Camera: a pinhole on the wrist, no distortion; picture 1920 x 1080 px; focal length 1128.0 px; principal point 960.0 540.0 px. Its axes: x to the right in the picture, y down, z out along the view. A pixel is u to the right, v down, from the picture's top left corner.
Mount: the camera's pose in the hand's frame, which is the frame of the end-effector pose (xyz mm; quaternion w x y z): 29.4 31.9 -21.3 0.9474 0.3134 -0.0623 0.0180
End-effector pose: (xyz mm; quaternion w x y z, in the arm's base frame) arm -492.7 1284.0 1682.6 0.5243 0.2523 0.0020 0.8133
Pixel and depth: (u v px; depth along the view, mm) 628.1 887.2 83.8
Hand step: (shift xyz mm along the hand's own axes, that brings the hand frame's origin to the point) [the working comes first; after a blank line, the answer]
In the camera's frame: -24.7 25.8 83.8

-5.9 2.8 57.5
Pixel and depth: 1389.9 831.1 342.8
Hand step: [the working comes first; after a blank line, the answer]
In the camera's frame: 130.6 88.5 342.8

115.9 -102.1 320.7
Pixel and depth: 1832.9 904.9 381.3
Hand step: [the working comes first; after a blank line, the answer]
In the camera's frame: 295.1 123.3 381.3

272.3 -97.8 393.3
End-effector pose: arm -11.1 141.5 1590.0 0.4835 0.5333 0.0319 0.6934
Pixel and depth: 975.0 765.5 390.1
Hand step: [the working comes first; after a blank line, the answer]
In the camera's frame: 5.2 78.0 390.1

-12.8 -138.0 335.9
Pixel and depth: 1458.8 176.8 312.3
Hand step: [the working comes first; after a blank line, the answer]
In the camera's frame: 138.1 -100.6 312.3

140.4 -235.7 185.6
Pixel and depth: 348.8 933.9 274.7
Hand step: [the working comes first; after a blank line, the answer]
In the camera's frame: -148.8 95.9 274.7

-154.5 -54.1 234.8
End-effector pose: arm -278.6 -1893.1 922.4 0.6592 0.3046 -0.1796 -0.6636
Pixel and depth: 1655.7 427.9 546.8
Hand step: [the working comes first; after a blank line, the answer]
In the camera's frame: 337.2 -54.3 546.8

309.4 -339.3 425.3
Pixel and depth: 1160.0 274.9 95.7
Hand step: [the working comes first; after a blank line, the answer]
In the camera's frame: 17.0 -22.5 95.7

37.7 -43.3 43.7
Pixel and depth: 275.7 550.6 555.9
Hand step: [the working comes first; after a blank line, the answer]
In the camera's frame: -337.2 5.2 555.9

-364.7 -293.6 380.6
